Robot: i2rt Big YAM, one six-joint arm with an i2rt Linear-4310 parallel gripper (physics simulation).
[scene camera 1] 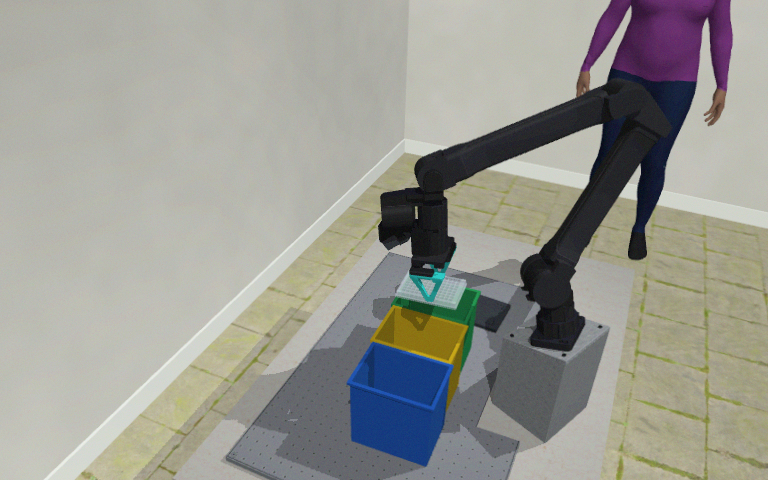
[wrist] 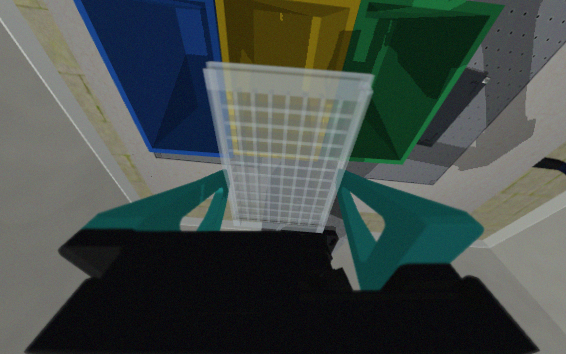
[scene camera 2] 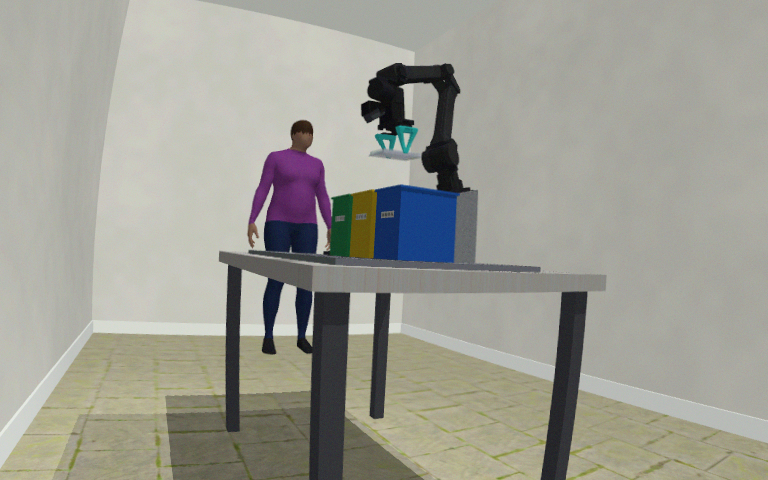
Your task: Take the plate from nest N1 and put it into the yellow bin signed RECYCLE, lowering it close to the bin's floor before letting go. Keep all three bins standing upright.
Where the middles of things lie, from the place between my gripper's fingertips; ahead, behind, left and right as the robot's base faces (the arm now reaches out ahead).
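My hand is 10 mm to the right of the yellow bin (scene camera 1: 422, 334), 20 mm short of it and 210 mm above it. Counting from my hand, the green bin (scene camera 1: 465, 312) is 120 mm to the right, 40 mm ahead and 210 mm below, while the blue bin (scene camera 1: 398, 399) is 140 mm to the left and 210 mm below. There's also the dark nest (scene camera 1: 487, 309), which is 330 mm to the right of my hand, 20 mm ahead of it and 290 mm below it. Going by their middles, of the things named here the dark nest is the farthest from my hand.
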